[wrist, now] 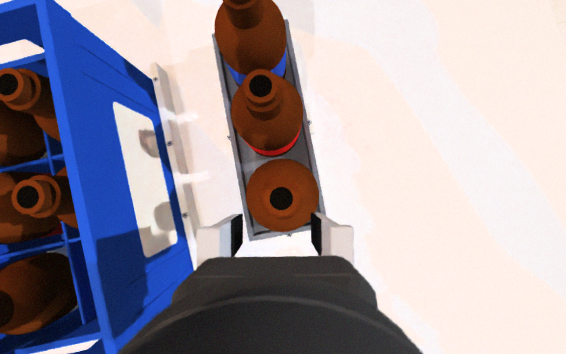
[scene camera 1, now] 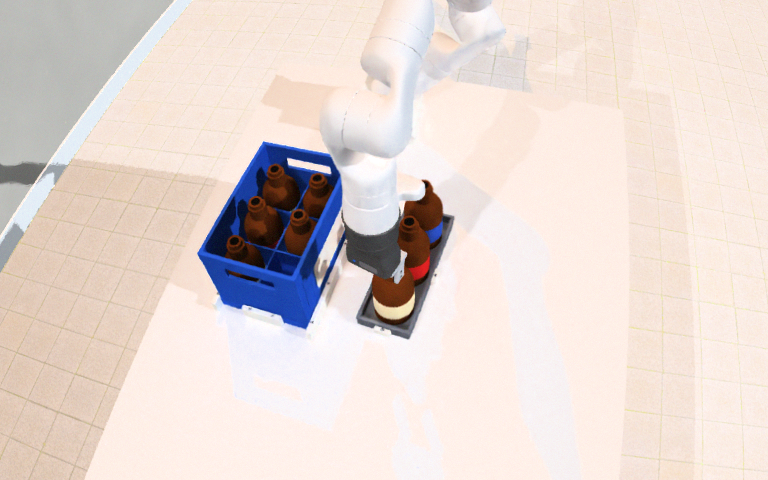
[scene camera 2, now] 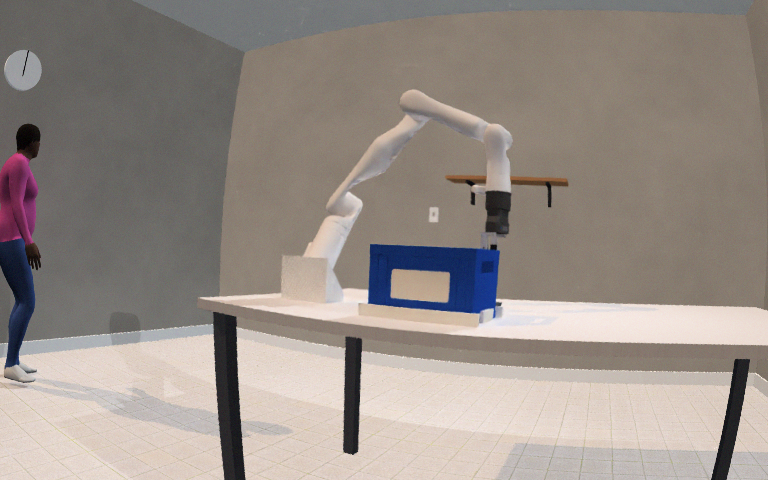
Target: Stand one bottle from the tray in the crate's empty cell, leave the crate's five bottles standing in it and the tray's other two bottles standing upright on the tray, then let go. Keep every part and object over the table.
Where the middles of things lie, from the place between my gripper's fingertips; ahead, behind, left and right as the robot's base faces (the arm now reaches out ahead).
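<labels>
Looking at the blue-labelled bottle (scene camera 1: 428, 211), I see that my gripper is 40 mm to the right of it, 190 mm past it and 80 mm above it.
</labels>
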